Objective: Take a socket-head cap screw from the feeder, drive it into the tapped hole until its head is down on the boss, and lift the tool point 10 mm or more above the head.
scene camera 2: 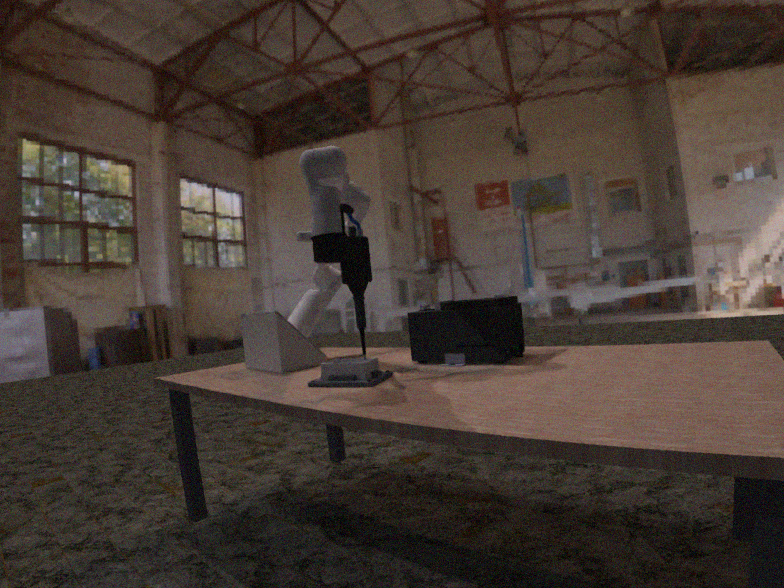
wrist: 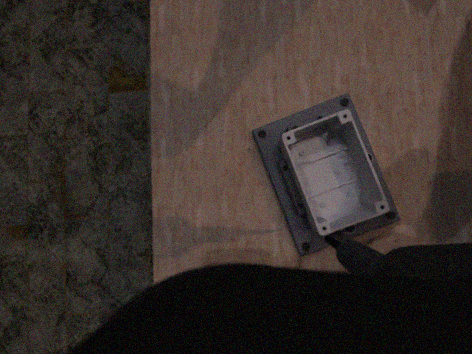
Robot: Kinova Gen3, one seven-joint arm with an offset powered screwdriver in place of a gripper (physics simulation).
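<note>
My screwdriver (scene camera 2: 364, 353) (wrist: 328, 237) points straight down, its thin tip at the near corner of the light grey open-topped housing (scene camera 2: 349, 367) (wrist: 345, 121). In the wrist view the tip shows right beside the corner boss with a small hole (wrist: 324, 228); whether it touches cannot be told. The tool has no fingers, and no screw can be made out at its dark tip. The housing sits on a dark grey base plate (scene camera 2: 321, 383) (wrist: 274, 160) with holes at its corners. The black feeder (scene camera 2: 465, 332) stands to the right in the scene view.
A grey wedge-shaped block (scene camera 2: 261, 344) stands left of the housing, near the arm's lower links. The wooden table (scene camera 2: 569, 398) (wrist: 200, 200) has its edge left of the plate in the wrist view. The black tool body covers the bottom of that view.
</note>
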